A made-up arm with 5 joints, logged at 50 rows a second.
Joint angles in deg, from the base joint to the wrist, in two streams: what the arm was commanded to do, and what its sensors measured. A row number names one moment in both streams.
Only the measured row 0 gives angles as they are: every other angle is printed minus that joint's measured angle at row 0.
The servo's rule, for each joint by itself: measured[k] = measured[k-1] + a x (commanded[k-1-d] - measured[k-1]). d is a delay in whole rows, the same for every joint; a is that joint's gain. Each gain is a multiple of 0.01, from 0.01 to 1. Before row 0 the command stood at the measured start. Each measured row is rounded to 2 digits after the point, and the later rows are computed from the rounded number. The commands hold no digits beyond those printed.
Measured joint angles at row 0:
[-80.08 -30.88 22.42 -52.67 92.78]
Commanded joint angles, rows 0 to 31:
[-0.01 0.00 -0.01 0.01 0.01]
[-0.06 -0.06 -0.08 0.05 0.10]
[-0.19 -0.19 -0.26 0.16 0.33]
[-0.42 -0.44 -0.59 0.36 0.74]
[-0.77 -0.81 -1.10 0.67 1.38]
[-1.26 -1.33 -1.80 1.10 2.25]
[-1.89 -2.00 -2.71 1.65 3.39]
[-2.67 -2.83 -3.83 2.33 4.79]
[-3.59 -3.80 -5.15 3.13 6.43]
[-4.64 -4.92 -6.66 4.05 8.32]
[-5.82 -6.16 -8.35 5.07 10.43]
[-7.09 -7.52 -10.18 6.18 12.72]
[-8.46 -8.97 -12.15 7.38 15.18]
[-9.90 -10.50 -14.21 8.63 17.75]
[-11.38 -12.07 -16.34 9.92 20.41]
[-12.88 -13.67 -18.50 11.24 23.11]
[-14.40 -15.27 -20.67 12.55 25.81]
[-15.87 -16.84 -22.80 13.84 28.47]
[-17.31 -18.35 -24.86 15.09 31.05]
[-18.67 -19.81 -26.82 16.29 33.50]
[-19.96 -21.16 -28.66 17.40 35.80]
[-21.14 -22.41 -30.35 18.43 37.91]
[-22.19 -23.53 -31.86 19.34 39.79]
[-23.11 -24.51 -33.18 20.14 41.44]
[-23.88 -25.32 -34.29 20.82 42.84]
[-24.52 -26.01 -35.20 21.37 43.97]
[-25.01 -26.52 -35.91 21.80 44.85]
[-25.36 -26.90 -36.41 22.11 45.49]
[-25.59 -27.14 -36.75 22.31 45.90]
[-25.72 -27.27 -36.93 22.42 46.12]
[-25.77 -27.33 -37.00 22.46 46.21]
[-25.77 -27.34 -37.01 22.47 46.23]
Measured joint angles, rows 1 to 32:
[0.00 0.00 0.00 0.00 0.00]
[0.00 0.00 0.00 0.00 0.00]
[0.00 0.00 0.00 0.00 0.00]
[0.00 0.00 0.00 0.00 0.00]
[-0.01 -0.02 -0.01 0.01 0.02]
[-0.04 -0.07 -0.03 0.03 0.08]
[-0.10 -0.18 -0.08 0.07 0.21]
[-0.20 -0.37 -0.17 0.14 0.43]
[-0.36 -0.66 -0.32 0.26 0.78]
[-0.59 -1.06 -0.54 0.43 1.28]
[-0.90 -1.59 -0.84 0.66 1.95]
[-1.30 -2.25 -1.23 0.96 2.80]
[-1.80 -3.05 -1.72 1.33 3.85]
[-2.40 -3.98 -2.32 1.78 5.10]
[-3.10 -5.04 -3.03 2.31 6.55]
[-3.90 -6.22 -3.85 2.92 8.19]
[-4.80 -7.50 -4.78 3.61 10.01]
[-5.79 -8.87 -5.82 4.37 11.99]
[-6.85 -10.31 -6.96 5.19 14.10]
[-7.98 -11.80 -8.19 6.07 16.32]
[-9.16 -13.31 -9.50 7.00 18.63]
[-10.38 -14.82 -10.88 7.97 20.99]
[-11.62 -16.32 -12.31 8.97 23.37]
[-12.87 -17.77 -13.78 9.98 25.73]
[-14.11 -19.16 -15.27 10.99 28.04]
[-15.32 -20.47 -16.76 11.99 30.27]
[-16.49 -21.68 -18.24 12.97 32.39]
[-17.60 -22.77 -19.68 13.91 34.38]
[-18.64 -23.74 -21.08 14.81 36.20]
[-19.60 -24.57 -22.41 15.65 37.84]
[-20.46 -25.27 -23.67 16.43 39.29]
[-21.23 -25.83 -24.85 17.14 40.55]
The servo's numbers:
d 3
a 0.15 0.30 0.09 0.12 0.19

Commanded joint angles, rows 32 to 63:
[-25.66 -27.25 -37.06 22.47 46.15]
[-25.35 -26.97 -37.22 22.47 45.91]
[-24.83 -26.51 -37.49 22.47 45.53]
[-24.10 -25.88 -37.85 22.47 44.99]
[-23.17 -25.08 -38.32 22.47 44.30]
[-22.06 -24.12 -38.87 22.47 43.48]
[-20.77 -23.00 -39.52 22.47 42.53]
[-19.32 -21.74 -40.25 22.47 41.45]
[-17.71 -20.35 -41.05 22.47 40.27]
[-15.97 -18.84 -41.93 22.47 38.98]
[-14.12 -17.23 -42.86 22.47 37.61]
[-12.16 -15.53 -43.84 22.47 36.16]
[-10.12 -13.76 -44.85 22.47 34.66]
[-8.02 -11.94 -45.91 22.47 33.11]
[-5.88 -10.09 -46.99 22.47 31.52]
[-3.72 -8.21 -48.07 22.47 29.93]
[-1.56 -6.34 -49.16 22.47 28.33]
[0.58 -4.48 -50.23 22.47 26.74]
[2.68 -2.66 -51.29 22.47 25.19]
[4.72 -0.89 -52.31 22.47 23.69]
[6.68 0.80 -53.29 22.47 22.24]
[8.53 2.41 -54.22 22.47 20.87]
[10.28 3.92 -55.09 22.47 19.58]
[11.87 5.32 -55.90 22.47 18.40]
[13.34 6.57 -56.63 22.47 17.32]
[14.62 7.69 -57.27 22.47 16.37]
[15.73 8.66 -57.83 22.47 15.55]
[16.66 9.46 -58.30 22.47 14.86]
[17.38 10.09 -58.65 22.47 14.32]
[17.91 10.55 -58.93 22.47 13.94]
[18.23 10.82 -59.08 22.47 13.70]
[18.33 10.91 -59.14 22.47 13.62]
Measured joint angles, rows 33 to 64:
[-21.90 -26.26 -25.94 17.77 41.61]
[-22.48 -26.58 -26.94 18.33 42.48]
[-22.97 -26.81 -27.85 18.83 43.19]
[-23.37 -26.94 -28.68 19.27 43.75]
[-23.67 -26.95 -29.45 19.65 44.16]
[-23.84 -26.82 -30.17 19.99 44.42]
[-23.88 -26.54 -30.86 20.29 44.53]
[-23.77 -26.10 -31.53 20.55 44.49]
[-23.51 -25.51 -32.19 20.78 44.30]
[-23.10 -24.76 -32.85 20.98 43.96]
[-22.53 -23.85 -33.52 21.16 43.48]
[-21.81 -22.80 -34.20 21.32 42.87]
[-20.93 -21.61 -34.90 21.46 42.13]
[-19.91 -20.30 -35.62 21.58 41.27]
[-18.75 -18.87 -36.36 21.69 40.30]
[-17.46 -17.34 -37.12 21.78 39.23]
[-16.04 -15.72 -37.91 21.86 38.07]
[-14.52 -14.03 -38.73 21.93 36.83]
[-12.90 -12.28 -39.57 21.99 35.52]
[-11.20 -10.50 -40.43 22.05 34.15]
[-9.43 -8.69 -41.31 22.10 32.74]
[-7.61 -6.88 -42.21 22.14 31.31]
[-5.76 -5.08 -43.12 22.18 29.86]
[-3.89 -3.32 -44.04 22.21 28.41]
[-2.03 -1.60 -44.96 22.24 26.98]
[-0.18 0.06 -45.87 22.27 25.57]
[1.63 1.64 -46.77 22.29 24.21]
[3.39 3.12 -47.66 22.31 22.90]
[5.07 4.49 -48.52 22.33 21.66]
[6.67 5.74 -49.36 22.35 20.50]
[8.17 6.86 -50.16 22.36 19.43]
[9.55 7.83 -50.92 22.37 18.46]

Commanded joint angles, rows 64 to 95:
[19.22 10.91 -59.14 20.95 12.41]
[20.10 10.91 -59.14 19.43 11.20]
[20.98 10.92 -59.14 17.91 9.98]
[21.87 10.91 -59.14 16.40 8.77]
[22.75 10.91 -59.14 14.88 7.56]
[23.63 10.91 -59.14 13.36 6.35]
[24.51 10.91 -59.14 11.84 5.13]
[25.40 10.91 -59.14 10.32 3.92]
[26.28 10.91 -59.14 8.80 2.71]
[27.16 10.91 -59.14 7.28 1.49]
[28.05 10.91 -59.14 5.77 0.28]
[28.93 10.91 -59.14 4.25 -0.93]
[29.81 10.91 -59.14 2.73 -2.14]
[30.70 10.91 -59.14 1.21 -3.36]
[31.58 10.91 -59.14 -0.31 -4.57]
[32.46 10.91 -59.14 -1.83 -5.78]
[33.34 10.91 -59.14 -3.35 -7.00]
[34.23 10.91 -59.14 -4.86 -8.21]
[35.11 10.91 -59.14 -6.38 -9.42]
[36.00 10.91 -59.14 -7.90 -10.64]
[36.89 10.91 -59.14 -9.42 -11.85]
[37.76 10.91 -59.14 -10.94 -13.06]
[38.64 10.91 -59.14 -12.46 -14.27]
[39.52 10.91 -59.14 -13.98 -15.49]
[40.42 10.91 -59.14 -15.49 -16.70]
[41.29 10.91 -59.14 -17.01 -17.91]
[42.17 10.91 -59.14 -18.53 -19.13]
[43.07 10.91 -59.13 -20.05 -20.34]
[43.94 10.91 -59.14 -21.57 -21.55]
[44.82 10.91 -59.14 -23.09 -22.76]
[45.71 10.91 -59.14 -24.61 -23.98]
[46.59 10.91 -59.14 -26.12 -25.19]
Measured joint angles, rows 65 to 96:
[10.80 8.65 -51.64 22.38 17.60]
[11.91 9.30 -52.31 22.39 16.86]
[12.87 9.78 -52.92 22.40 16.24]
[13.82 10.12 -53.48 22.23 15.51]
[14.76 10.36 -53.99 21.89 14.69]
[15.69 10.53 -54.45 21.41 13.80]
[16.62 10.64 -54.87 20.81 12.84]
[17.54 10.72 -55.25 20.10 11.84]
[18.45 10.78 -55.60 19.29 10.80]
[19.36 10.82 -55.92 18.40 9.72]
[20.27 10.85 -56.21 17.43 8.62]
[21.17 10.87 -56.47 16.39 7.50]
[22.07 10.88 -56.71 15.30 6.36]
[22.97 10.89 -56.93 14.16 5.20]
[23.86 10.90 -57.13 12.97 4.04]
[24.75 10.90 -57.31 11.74 2.87]
[25.64 10.90 -57.47 10.48 1.69]
[26.53 10.90 -57.62 9.19 0.50]
[27.42 10.90 -57.76 7.87 -0.69]
[28.31 10.90 -57.88 6.52 -1.89]
[29.20 10.90 -57.99 5.15 -3.09]
[30.09 10.90 -58.09 3.77 -4.29]
[30.98 10.90 -58.18 2.37 -5.50]
[31.87 10.90 -58.27 0.96 -6.71]
[32.75 10.90 -58.35 -0.47 -7.92]
[33.63 10.90 -58.42 -1.91 -9.13]
[34.51 10.90 -58.48 -3.36 -10.34]
[35.40 10.90 -58.54 -4.82 -11.55]
[36.28 10.90 -58.59 -6.28 -12.76]
[37.16 10.90 -58.64 -7.75 -13.97]
[38.05 10.90 -58.68 -9.23 -15.18]
[38.93 10.90 -58.72 -10.71 -16.39]

